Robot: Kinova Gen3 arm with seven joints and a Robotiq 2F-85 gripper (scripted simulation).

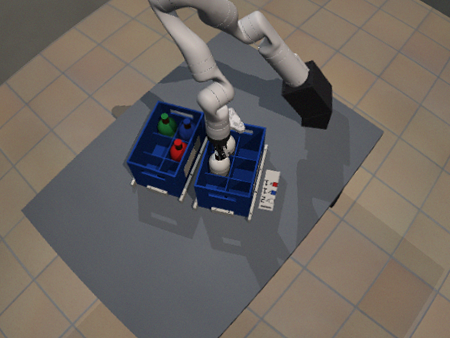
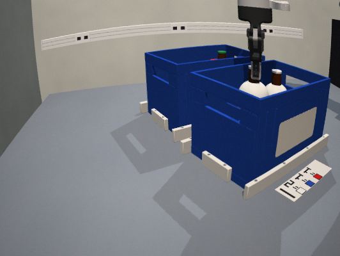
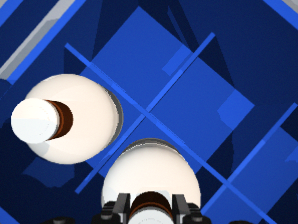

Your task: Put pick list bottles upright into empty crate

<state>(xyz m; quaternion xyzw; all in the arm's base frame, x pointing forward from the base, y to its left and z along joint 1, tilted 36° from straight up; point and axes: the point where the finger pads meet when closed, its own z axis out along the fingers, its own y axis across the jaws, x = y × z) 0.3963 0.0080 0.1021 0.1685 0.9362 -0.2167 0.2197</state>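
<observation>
The white bottle lies 80 mm behind my hand, 40 mm to the right of it and 90 mm below it. From my hand the other things lie so: pick list 60 mm behind, 170 mm to the left, 180 mm below; then red-label bottle 50 mm ahead, 150 mm to the right, 90 mm below; then blue-label bottle 30 mm behind, 180 mm to the right, 90 mm below.
</observation>
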